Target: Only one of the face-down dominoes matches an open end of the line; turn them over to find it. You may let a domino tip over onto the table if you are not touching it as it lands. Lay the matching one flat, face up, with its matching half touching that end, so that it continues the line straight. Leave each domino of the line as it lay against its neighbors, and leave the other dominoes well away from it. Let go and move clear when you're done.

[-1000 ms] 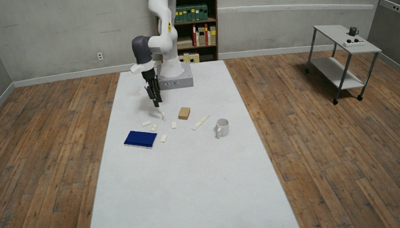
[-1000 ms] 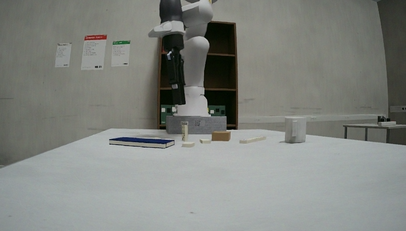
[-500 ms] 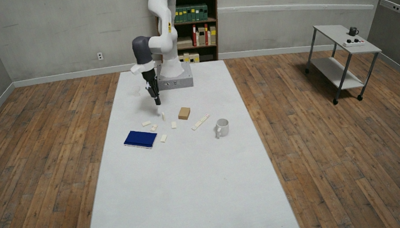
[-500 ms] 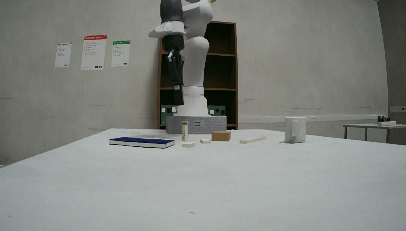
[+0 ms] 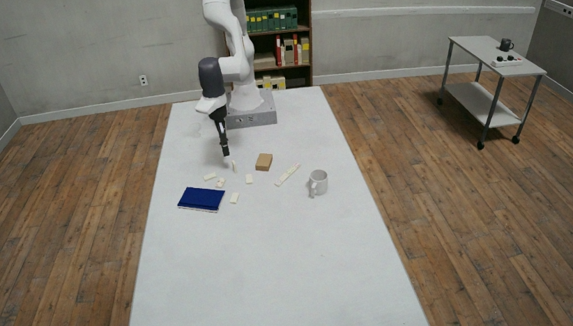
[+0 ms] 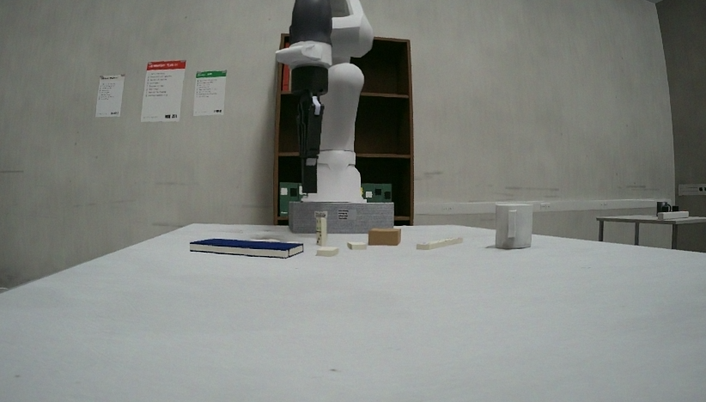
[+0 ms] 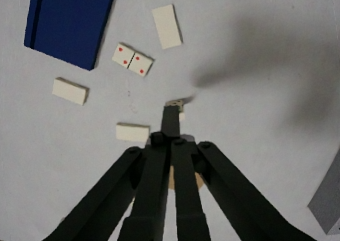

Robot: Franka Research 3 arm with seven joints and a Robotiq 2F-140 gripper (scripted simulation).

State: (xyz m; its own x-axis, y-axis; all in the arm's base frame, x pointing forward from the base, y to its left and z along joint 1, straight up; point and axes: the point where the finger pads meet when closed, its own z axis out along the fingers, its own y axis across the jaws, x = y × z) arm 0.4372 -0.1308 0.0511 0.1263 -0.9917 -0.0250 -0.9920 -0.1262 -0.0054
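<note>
Now: the domino 130 mm below my hand, 90 mm to the right of it and 10 mm ahead of it. Also, from my hand: blue book (150 mm ahead, 130 mm to the right, 130 mm below); then white mug (350 mm to the left, 200 mm ahead, 100 mm below); then brown block (160 mm to the left, 120 mm below, 20 mm behind).
</note>
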